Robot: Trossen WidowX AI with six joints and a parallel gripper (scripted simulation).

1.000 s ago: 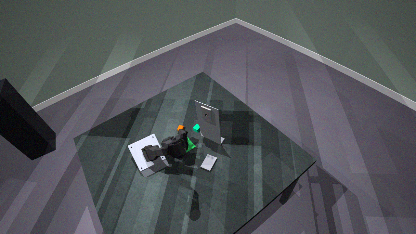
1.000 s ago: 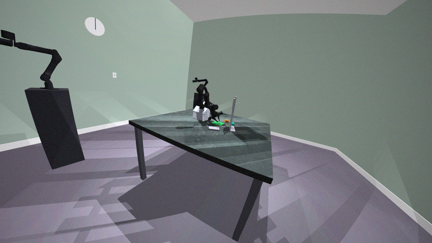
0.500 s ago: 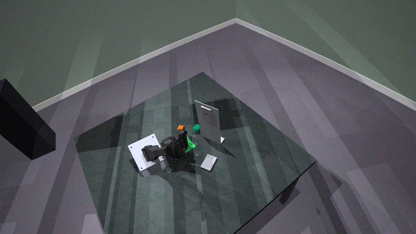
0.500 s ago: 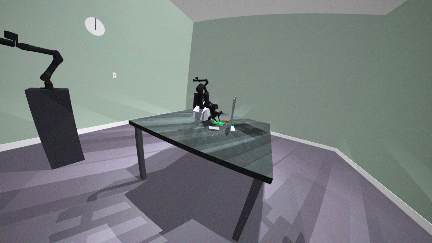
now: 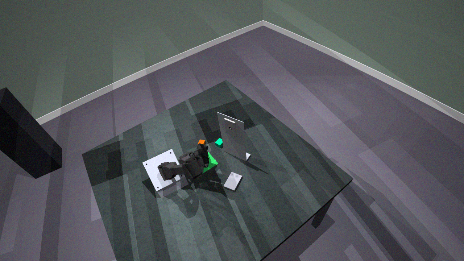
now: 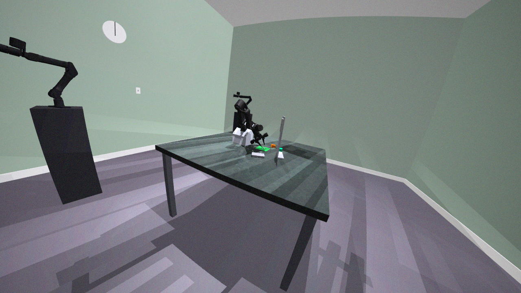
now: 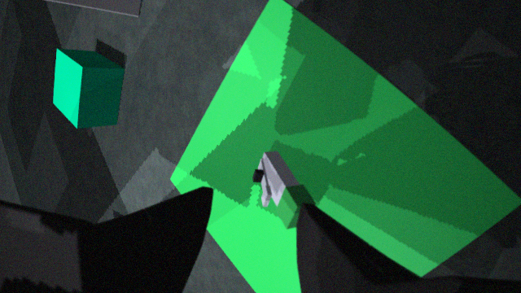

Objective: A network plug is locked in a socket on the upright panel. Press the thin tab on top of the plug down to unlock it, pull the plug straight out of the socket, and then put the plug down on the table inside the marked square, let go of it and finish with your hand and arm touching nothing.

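The network plug is 20 mm below my gripper tip and 10 mm ahead of it. Also, from my gripper tip: teal block 150 mm ahead, 90 mm to the left, 20 mm below; orange cube 150 mm to the left, 40 mm ahead, 20 mm below; green marked square 30 mm below.
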